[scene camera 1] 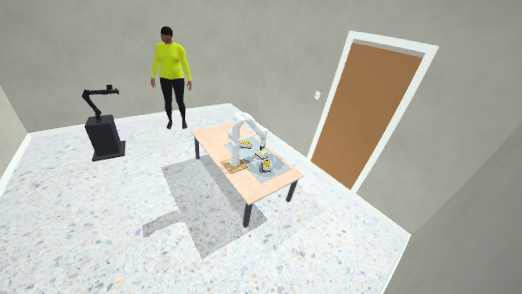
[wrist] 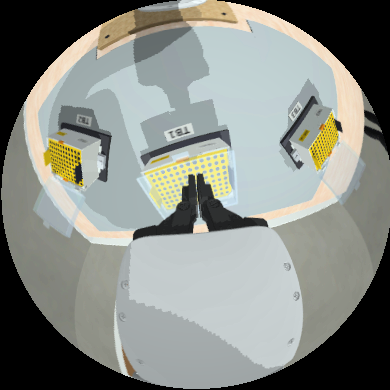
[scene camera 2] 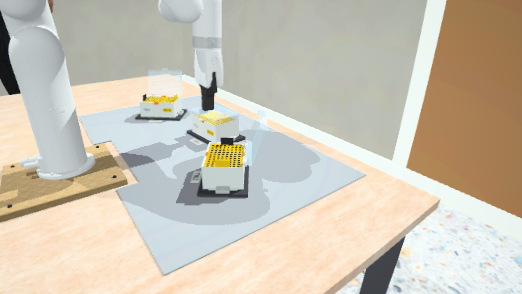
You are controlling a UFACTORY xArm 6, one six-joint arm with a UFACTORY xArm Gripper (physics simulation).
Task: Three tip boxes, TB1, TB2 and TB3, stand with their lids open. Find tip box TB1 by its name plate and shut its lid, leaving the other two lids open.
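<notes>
Tip box TB1 stands in the middle, with its name plate readable in the wrist view. Its clear lid lies down over the tips, which look pale through it. My gripper is shut and empty, fingertips over the lid; whether they touch it is unclear. TB2 is at the left in the wrist view, its clear lid open. TB3 is at the right there, its clear lid open.
The boxes stand on a grey-blue mat on the wooden table. The arm's base sits on a wooden board. A wall and a brown door are beyond the table. A person and a black pedestal stand farther away.
</notes>
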